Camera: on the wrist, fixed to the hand. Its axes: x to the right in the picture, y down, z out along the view.
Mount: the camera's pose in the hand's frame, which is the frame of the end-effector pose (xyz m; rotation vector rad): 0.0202 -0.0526 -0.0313 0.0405 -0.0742 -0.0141
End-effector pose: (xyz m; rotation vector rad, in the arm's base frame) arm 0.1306 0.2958 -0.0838 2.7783 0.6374 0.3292
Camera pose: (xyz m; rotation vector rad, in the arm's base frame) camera 0.1190 0.3571 -0.0676 2.8082 0.6524 0.2114
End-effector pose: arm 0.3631 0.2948 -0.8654 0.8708 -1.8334 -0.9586
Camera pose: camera 0.3933 0.2453 -0.8934 0.8844 -1.9179 -0.9772
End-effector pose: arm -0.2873 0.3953 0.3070 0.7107 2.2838 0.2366
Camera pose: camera -0.3430 0.3639 0.2987 0.7122 2.2277 0.1552
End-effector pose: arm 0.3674 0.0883 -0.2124 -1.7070 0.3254 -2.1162
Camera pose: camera 0.3250 0.1241 -0.1796 -1.7643 0.2480 -2.0492
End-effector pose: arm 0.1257 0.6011 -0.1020 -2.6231 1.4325 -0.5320
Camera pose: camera 0.1665 0.6156 -0.0542 -2.5945 1.3682 -0.4551
